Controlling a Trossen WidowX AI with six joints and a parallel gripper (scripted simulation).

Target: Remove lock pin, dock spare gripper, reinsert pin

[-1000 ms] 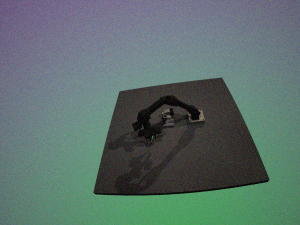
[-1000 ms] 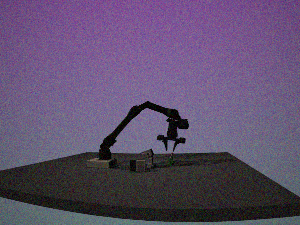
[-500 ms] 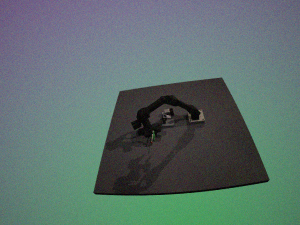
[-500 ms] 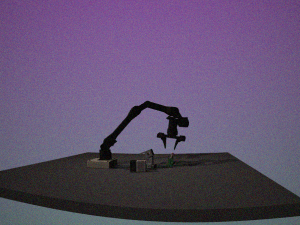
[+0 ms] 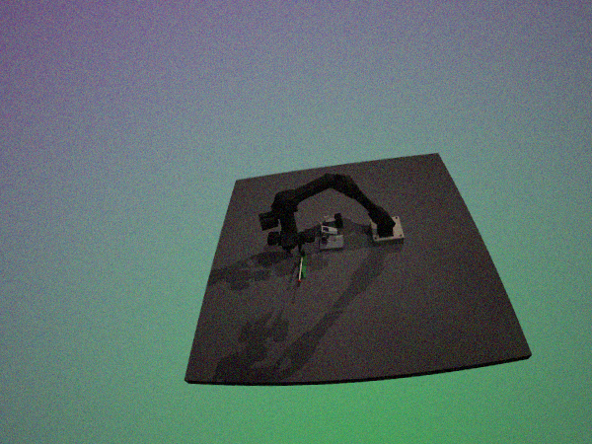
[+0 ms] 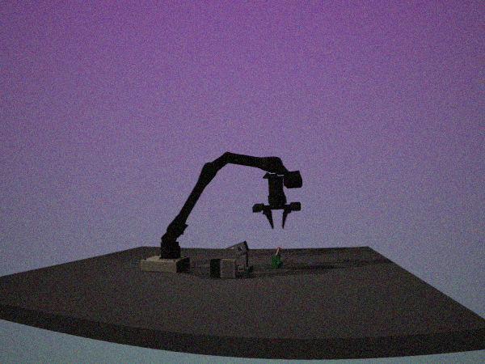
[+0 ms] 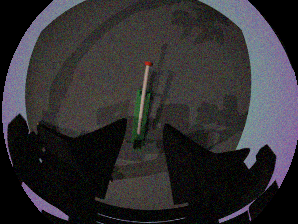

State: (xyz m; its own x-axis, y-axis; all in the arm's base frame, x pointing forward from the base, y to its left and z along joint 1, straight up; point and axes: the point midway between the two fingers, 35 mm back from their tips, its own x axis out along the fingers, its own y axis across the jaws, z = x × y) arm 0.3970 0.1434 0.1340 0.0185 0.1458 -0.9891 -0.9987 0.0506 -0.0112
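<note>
Right now my gripper tip is 12 cm above the green cradle, 4 cm to the left of it and 1 cm past it. From my gripper tip the other things lie so: mount: 15 cm to the right, 13 cm behind, 9 cm below; spare gripper: 27 cm to the right, 15 cm behind, 11 cm below.
</note>
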